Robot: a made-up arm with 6 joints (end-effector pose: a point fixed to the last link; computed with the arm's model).
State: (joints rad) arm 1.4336 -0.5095 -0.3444 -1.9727 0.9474 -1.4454
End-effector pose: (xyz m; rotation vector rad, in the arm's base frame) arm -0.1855 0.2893 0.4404 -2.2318 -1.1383 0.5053
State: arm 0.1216 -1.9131 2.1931 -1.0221 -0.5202 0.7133
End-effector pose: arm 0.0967 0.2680 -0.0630 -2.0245 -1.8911 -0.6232
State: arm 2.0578 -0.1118 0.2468 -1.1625 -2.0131 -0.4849
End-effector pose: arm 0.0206 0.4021 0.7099 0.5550 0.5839 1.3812
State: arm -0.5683 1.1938 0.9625 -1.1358 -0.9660 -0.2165
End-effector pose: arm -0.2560 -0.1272 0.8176 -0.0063 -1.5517 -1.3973
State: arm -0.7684 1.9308 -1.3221 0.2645 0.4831 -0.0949
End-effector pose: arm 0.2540 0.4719 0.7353 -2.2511 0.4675 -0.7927
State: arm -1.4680 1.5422 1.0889 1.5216 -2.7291 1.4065
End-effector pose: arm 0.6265 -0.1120 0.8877 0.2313 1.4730 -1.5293
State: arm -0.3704 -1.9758 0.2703 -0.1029 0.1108 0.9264
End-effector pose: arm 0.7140 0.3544 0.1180 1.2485 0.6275 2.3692
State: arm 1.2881 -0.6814 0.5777 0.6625 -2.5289 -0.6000
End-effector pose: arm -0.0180 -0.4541 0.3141 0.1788 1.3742 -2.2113
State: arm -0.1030 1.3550 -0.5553 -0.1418 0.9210 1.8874
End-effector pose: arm 0.2978 0.2394 0.9927 -0.8410 2.4399 -1.2349
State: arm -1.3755 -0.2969 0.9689 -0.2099 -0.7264 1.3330
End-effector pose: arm 0.9335 0.0214 0.2870 0.3786 2.1522 1.2179
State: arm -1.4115 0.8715 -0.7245 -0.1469 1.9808 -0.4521
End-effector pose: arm 0.1282 0.1506 1.0408 -1.3507 0.4630 2.3782
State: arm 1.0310 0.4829 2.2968 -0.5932 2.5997 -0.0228
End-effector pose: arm -0.4204 -0.0519 0.3617 -0.7546 -1.4224 0.4962
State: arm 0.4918 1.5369 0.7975 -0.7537 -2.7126 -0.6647
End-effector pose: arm 0.0056 0.3436 0.9933 0.1518 0.9068 1.5095
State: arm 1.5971 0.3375 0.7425 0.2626 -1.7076 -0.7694
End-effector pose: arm -0.4023 0.1027 0.7402 0.2172 -0.4473 2.8332
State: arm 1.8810 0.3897 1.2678 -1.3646 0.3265 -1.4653
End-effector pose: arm -0.0536 0.5621 0.6039 2.3705 0.8481 1.4343
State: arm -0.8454 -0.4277 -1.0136 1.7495 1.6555 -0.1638
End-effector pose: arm 0.8372 0.0924 0.3255 1.0336 1.6050 1.9928
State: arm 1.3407 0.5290 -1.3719 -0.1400 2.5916 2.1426
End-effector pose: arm 0.2740 0.0769 0.6691 -0.2287 -1.8647 -1.2044
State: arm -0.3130 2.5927 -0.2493 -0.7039 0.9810 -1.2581
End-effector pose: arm 0.1538 0.6039 0.5287 -2.4307 0.2566 0.8245
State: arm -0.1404 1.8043 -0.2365 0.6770 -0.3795 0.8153
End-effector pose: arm 0.1378 0.2142 1.2569 -0.3960 0.7611 -1.7473
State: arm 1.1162 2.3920 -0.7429 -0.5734 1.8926 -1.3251
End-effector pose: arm 0.5991 0.0036 0.5798 -0.4104 1.7313 -0.5700
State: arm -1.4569 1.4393 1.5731 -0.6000 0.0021 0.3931
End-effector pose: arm 0.2900 -0.5766 0.9078 0.4322 -0.3326 0.6161
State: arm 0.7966 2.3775 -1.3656 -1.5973 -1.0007 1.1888
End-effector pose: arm 0.1927 0.4292 0.2599 2.7888 -1.0961 0.2661
